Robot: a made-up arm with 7 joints. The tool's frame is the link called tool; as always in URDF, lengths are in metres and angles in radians. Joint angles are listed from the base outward.
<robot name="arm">
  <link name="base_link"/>
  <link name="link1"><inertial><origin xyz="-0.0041 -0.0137 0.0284"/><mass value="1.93"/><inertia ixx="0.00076" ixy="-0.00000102" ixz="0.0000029" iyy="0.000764" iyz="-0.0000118" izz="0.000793"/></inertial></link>
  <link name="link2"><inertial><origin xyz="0.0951 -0.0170 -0.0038"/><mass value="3.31"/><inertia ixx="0.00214" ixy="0.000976" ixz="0" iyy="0.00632" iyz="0" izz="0.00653"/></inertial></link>
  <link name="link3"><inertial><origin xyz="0.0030 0.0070 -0.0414"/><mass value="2.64"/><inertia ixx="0.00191" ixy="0" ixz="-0.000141" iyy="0.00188" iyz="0" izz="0.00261"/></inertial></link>
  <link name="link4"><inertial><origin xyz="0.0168 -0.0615 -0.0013"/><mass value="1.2"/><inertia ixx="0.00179" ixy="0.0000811" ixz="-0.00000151" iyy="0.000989" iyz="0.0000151" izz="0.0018"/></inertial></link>
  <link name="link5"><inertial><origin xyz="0.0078 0.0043 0.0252"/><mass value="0.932"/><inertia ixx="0.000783" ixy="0" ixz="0" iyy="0.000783" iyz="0" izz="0.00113"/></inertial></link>
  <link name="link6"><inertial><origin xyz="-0.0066 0.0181 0.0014"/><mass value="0.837"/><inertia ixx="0.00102" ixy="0" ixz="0" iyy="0.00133" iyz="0" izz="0.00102"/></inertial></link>
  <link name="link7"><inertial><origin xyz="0.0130 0.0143 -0.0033"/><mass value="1.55"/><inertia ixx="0.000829" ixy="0" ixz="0" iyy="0.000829" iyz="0" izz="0.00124"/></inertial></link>
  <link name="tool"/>
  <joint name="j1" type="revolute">
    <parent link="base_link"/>
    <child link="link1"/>
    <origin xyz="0 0 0" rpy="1.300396 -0.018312 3.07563"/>
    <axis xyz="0 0 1"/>
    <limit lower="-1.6" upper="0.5"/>
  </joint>
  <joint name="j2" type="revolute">
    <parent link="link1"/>
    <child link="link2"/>
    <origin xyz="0.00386 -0.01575 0.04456" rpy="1.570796 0 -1.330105"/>
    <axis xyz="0 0 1"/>
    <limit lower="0" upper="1.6"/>
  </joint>
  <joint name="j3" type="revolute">
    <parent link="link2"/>
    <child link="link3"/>
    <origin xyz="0.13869 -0.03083 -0.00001" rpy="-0.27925 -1.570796 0"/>
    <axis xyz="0 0 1"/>
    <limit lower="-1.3" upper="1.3"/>
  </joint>
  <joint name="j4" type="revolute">
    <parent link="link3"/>
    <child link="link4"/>
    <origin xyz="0.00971 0 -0.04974" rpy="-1.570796 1.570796 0"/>
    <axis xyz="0 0 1"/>
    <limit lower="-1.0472" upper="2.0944"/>
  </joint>
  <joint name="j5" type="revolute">
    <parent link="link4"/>
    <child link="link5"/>
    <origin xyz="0.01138 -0.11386 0.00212" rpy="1.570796 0 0"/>
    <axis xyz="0 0 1"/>
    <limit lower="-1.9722" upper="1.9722"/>
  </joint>
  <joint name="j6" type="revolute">
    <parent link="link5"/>
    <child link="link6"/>
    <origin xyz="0.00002 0.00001 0.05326" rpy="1.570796 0 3.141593"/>
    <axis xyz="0 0 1"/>
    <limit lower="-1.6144" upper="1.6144"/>
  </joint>
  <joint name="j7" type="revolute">
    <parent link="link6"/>
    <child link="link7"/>
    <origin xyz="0.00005 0.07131 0.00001" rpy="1.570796 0 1.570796"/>
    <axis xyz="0 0 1"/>
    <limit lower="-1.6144" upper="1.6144"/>
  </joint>
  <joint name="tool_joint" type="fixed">
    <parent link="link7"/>
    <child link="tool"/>
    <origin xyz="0 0 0"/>
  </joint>
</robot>
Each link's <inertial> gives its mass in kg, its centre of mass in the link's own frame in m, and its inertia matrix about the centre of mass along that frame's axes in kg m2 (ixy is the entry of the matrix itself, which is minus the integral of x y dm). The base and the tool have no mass. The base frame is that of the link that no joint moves.
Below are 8 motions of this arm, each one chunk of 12 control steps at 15 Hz.
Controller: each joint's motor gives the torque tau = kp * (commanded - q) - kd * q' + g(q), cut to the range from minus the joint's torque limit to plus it. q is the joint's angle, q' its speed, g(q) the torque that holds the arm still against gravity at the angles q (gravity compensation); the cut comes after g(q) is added. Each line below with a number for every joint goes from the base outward.
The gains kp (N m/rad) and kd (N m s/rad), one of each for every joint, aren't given. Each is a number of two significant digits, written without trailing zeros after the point. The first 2 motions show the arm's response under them.
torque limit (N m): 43 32 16 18 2.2 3.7 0.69
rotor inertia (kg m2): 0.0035 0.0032 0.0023 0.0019 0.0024 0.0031 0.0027
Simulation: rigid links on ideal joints. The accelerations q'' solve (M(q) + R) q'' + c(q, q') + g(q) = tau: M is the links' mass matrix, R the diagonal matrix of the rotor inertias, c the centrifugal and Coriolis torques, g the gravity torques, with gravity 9.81 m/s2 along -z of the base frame. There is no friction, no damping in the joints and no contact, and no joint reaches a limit. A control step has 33 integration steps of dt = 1/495 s. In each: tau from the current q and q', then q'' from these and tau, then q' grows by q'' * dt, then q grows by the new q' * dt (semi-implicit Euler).
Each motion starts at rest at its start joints. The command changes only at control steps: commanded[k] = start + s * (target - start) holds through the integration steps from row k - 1 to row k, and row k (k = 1, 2, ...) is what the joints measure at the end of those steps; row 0 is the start. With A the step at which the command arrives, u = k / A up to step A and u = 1 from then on. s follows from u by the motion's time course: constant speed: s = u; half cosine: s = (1 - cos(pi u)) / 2; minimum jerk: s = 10 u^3 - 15 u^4 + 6 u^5; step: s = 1 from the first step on.
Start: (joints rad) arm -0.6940 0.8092 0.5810 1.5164 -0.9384 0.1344 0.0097
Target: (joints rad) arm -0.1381 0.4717 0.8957 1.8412 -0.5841 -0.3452 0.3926
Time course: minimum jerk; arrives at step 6
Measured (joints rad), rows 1 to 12:
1: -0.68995 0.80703 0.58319 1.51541 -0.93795 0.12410 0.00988
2: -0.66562 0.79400 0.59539 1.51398 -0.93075 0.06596 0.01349
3: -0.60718 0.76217 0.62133 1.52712 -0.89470 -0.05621 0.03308
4: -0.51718 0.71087 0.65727 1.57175 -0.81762 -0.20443 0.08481
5: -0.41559 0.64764 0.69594 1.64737 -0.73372 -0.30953 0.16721
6: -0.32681 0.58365 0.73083 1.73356 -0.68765 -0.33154 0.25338
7: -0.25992 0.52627 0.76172 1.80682 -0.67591 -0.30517 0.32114
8: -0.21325 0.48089 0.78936 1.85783 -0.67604 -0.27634 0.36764
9: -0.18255 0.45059 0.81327 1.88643 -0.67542 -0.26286 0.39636
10: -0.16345 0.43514 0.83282 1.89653 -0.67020 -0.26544 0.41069
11: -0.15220 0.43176 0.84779 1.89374 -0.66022 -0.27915 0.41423
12: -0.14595 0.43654 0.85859 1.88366 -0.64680 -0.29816 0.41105
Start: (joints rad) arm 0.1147 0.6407 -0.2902 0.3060 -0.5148 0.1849 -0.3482
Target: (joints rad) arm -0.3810 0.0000 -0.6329 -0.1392 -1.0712 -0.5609 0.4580
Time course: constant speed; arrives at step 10
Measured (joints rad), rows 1 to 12:
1: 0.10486 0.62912 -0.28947 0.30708 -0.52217 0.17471 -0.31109
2: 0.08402 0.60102 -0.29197 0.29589 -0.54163 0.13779 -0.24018
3: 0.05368 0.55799 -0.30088 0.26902 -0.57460 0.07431 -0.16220
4: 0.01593 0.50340 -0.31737 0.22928 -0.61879 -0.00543 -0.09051
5: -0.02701 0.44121 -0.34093 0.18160 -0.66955 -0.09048 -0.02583
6: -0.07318 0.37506 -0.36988 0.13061 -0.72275 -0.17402 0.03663
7: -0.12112 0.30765 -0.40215 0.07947 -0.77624 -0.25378 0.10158
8: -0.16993 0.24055 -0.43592 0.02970 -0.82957 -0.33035 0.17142
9: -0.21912 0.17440 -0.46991 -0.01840 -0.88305 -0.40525 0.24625
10: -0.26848 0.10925 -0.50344 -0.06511 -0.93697 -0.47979 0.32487
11: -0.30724 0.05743 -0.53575 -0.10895 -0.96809 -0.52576 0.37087
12: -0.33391 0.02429 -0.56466 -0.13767 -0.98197 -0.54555 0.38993
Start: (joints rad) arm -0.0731 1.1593 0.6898 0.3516 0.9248 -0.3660 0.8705
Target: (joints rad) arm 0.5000 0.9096 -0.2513 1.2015 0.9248 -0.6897 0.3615
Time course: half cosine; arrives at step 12
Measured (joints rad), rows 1 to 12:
1: -0.07067 1.15984 0.68864 0.35447 0.92306 -0.36927 0.86762
2: -0.06146 1.16054 0.68326 0.36705 0.91791 -0.38000 0.85601
3: -0.04243 1.15901 0.66957 0.39607 0.90987 -0.39869 0.83143
4: -0.01223 1.15253 0.64334 0.44525 0.90023 -0.42429 0.79252
5: 0.02894 1.13913 0.60118 0.51475 0.89085 -0.45543 0.73980
6: 0.07951 1.11786 0.54160 0.60152 0.88407 -0.49055 0.67530
7: 0.13699 1.08871 0.46565 0.70035 0.88228 -0.52778 0.60269
8: 0.19834 1.05268 0.37691 0.80499 0.88747 -0.56495 0.52726
9: 0.26028 1.01204 0.28089 0.90887 0.90095 -0.59998 0.45516
10: 0.31943 0.97039 0.18404 1.00534 0.92311 -0.63127 0.39215
11: 0.37234 0.93229 0.09295 1.08789 0.95312 -0.65764 0.34274
12: 0.41547 0.90227 0.01366 1.15049 0.98846 -0.67756 0.30997

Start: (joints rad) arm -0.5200 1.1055 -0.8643 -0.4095 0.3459 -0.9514 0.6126
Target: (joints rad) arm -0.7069 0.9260 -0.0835 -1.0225 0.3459 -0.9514 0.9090
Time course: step
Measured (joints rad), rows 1 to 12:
1: -0.55963 1.06662 -0.79075 -0.54910 0.43942 -0.85785 0.75088
2: -0.60767 1.00376 -0.65357 -0.73428 0.41854 -0.85278 0.80356
3: -0.64292 0.96517 -0.52751 -0.87188 0.34562 -0.89455 0.81395
4: -0.66503 0.94749 -0.43155 -0.95394 0.30204 -0.93935 0.83207
5: -0.67885 0.93889 -0.36041 -0.99638 0.29293 -0.96364 0.85413
6: -0.68784 0.93410 -0.30595 -1.01518 0.30017 -0.96854 0.87262
7: -0.69387 0.93122 -0.26304 -1.02180 0.31104 -0.96419 0.88611
8: -0.69797 0.92944 -0.22868 -1.02320 0.32048 -0.95822 0.89540
9: -0.70079 0.92831 -0.20095 -1.02294 0.32747 -0.95387 0.90145
10: -0.70272 0.92759 -0.17853 -1.02249 0.33242 -0.95157 0.90510
11: -0.70405 0.92712 -0.16039 -1.02226 0.33592 -0.95071 0.90709
12: -0.70497 0.92681 -0.14571 -1.02222 0.33845 -0.95060 0.90805

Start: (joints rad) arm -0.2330 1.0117 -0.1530 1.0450 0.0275 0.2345 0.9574
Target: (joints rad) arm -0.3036 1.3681 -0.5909 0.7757 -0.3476 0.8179 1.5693
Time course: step
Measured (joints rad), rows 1 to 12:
1: -0.24489 1.07410 -0.26405 0.95328 -0.13106 0.53006 1.11963
2: -0.26231 1.16576 -0.33102 0.87984 -0.23338 0.69839 1.33376
3: -0.27696 1.24893 -0.37146 0.83516 -0.25758 0.76230 1.46353
4: -0.28766 1.31108 -0.39859 0.81111 -0.25253 0.78900 1.52009
5: -0.29465 1.35132 -0.42061 0.79939 -0.24644 0.80408 1.53937
6: -0.29885 1.37343 -0.44129 0.79349 -0.24860 0.81345 1.54567
7: -0.30119 1.38257 -0.46167 0.78962 -0.25917 0.81830 1.54964
8: -0.30238 1.38360 -0.48152 0.78619 -0.27504 0.81982 1.55417
9: -0.30291 1.38045 -0.50018 0.78287 -0.29273 0.81947 1.55918
10: -0.30310 1.37587 -0.51702 0.77987 -0.30952 0.81848 1.56387
11: -0.30313 1.37152 -0.53165 0.77746 -0.32370 0.81756 1.56762
12: -0.30311 1.36821 -0.54391 0.77578 -0.33457 0.81701 1.57016

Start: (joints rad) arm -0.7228 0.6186 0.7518 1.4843 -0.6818 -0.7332 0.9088
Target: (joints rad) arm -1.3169 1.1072 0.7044 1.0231 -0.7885 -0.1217 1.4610
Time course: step
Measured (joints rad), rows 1 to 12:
1: -0.82599 0.69209 0.76900 1.47313 -0.85681 -0.36232 1.08070
2: -0.97024 0.77848 0.75953 1.34963 -0.94467 -0.09965 1.24307
3: -1.09070 0.86770 0.73224 1.20081 -0.94239 -0.04692 1.32253
4: -1.17490 0.96122 0.71047 1.08389 -0.91286 -0.08337 1.36891
5: -1.22876 1.04462 0.70411 1.00995 -0.86698 -0.13747 1.40090
6: -1.26212 1.10612 0.70918 0.97190 -0.82207 -0.17701 1.42156
7: -1.28275 1.14242 0.71750 0.95872 -0.79002 -0.19315 1.43381
8: -1.29549 1.15691 0.72364 0.96115 -0.77285 -0.18970 1.44135
9: -1.30325 1.15600 0.72590 0.97219 -0.76739 -0.17471 1.44663
10: -1.30787 1.14633 0.72478 0.98661 -0.76922 -0.15580 1.45080
11: -1.31058 1.13337 0.72155 1.00072 -0.77452 -0.13827 1.45428
12: -1.31218 1.12089 0.71747 1.01238 -0.78059 -0.12489 1.45714

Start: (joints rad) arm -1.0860 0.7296 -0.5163 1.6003 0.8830 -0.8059 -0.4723
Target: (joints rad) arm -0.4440 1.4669 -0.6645 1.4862 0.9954 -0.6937 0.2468
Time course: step
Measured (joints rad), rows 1 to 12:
1: -0.93317 0.83102 -0.54178 1.41418 0.82422 -0.86543 -0.24811
2: -0.78832 0.98679 -0.57275 1.39233 0.84300 -0.89294 -0.00056
3: -0.67472 1.14177 -0.60087 1.44963 0.93807 -0.78407 0.08757
4: -0.59359 1.27685 -0.62239 1.51879 1.04061 -0.67389 0.08857
5: -0.54066 1.38529 -0.63674 1.56562 1.09925 -0.61082 0.08863
6: -0.50767 1.46196 -0.64557 1.58393 1.10823 -0.58313 0.11774
7: -0.48697 1.50640 -0.65042 1.58116 1.08764 -0.58029 0.16384
8: -0.47365 1.52377 -0.65276 1.56640 1.05865 -0.59585 0.20681
9: -0.46483 1.52221 -0.65398 1.54659 1.03356 -0.62189 0.23545
10: -0.45884 1.51009 -0.65508 1.52646 1.01638 -0.65018 0.24893
11: -0.45468 1.49430 -0.65647 1.50892 1.00648 -0.67479 0.25195
12: -0.45172 1.47952 -0.65811 1.49549 1.00165 -0.69272 0.24995

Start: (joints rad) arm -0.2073 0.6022 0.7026 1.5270 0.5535 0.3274 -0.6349
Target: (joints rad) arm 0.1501 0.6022 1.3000 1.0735 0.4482 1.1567 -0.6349
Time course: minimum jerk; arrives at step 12
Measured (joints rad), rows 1 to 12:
1: -0.20689 0.60204 0.70315 1.52593 0.55322 0.32887 -0.63516
2: -0.20403 0.60114 0.70690 1.51901 0.55144 0.33903 -0.63669
3: -0.19583 0.59934 0.71733 1.50126 0.54685 0.36770 -0.63980
4: -0.17974 0.59710 0.73729 1.47017 0.53875 0.42237 -0.64369
5: -0.15446 0.59514 0.76824 1.42623 0.52715 0.50519 -0.64701
6: -0.12029 0.59414 0.81001 1.37254 0.51314 0.61222 -0.64857
7: -0.07918 0.59441 0.86094 1.31395 0.49896 0.73432 -0.64777
8: -0.03440 0.59588 0.91803 1.25594 0.48760 0.85890 -0.64458
9: 0.00992 0.59816 0.97727 1.20362 0.48169 0.97227 -0.63943
10: 0.04970 0.60084 1.03427 1.16084 0.48236 1.06247 -0.63301
11: 0.08183 0.60356 1.08509 1.12959 0.48853 1.12242 -0.62623
12: 0.10520 0.60588 1.12744 1.10905 0.49662 1.15282 -0.62039

